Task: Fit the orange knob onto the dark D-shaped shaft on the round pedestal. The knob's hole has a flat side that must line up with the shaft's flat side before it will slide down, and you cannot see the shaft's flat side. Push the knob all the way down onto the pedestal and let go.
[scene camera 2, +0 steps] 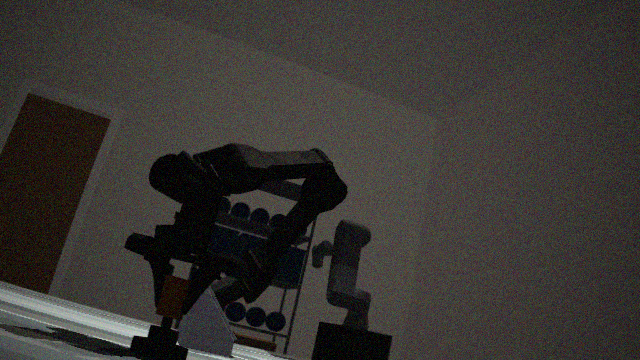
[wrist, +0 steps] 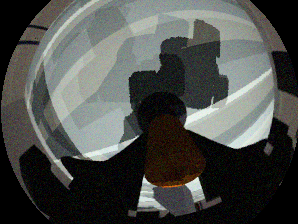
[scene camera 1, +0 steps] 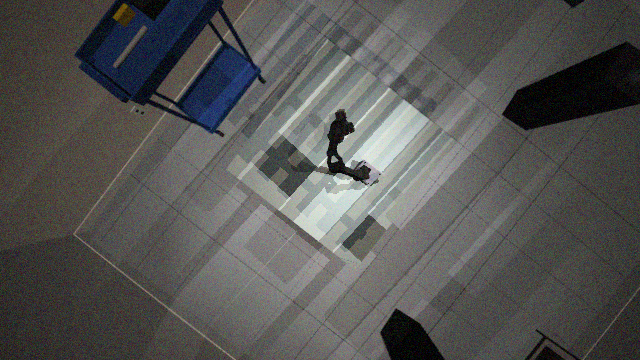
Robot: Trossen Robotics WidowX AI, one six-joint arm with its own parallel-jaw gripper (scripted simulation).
Note:
In view: the gripper (scene camera 2: 170,311).
The gripper also shows in the wrist view (wrist: 166,134).

